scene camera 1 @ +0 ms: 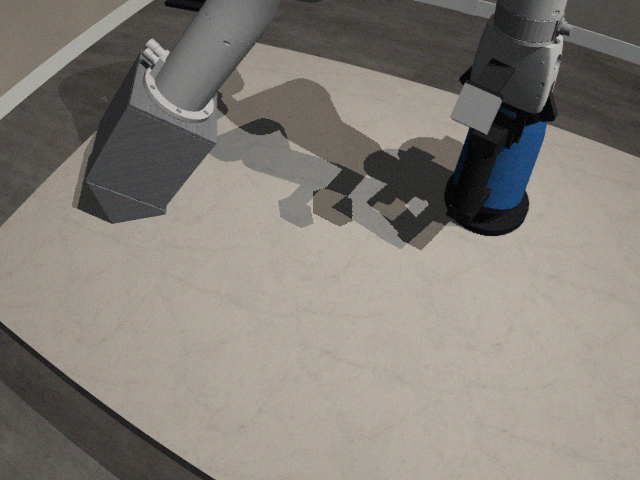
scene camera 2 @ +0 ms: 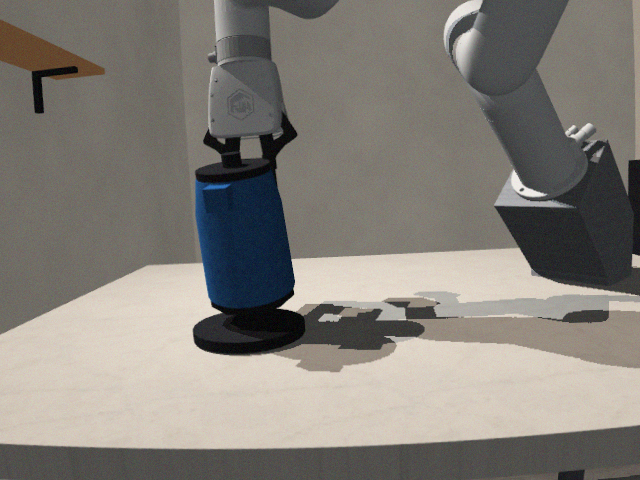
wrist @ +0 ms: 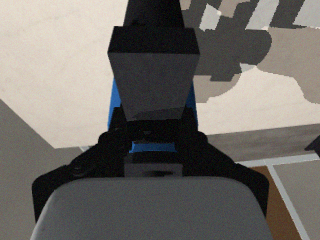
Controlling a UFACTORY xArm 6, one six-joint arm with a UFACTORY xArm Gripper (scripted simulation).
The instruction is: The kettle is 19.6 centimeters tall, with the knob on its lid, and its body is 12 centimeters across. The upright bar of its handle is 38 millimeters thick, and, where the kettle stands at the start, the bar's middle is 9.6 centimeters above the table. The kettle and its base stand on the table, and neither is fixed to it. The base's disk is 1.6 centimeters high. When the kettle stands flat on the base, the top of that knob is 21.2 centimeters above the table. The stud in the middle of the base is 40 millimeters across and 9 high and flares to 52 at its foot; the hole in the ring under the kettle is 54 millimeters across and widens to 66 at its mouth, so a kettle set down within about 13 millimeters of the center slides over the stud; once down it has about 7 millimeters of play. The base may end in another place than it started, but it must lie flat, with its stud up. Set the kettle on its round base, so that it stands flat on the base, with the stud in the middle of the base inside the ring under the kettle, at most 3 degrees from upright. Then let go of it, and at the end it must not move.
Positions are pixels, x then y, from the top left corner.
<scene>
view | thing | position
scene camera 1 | blue kettle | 502, 190
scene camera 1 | round black base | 489, 224
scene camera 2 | gripper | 252, 188
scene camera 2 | blue kettle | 247, 263
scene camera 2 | round black base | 229, 334
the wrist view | gripper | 153, 104
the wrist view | blue kettle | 153, 59
</scene>
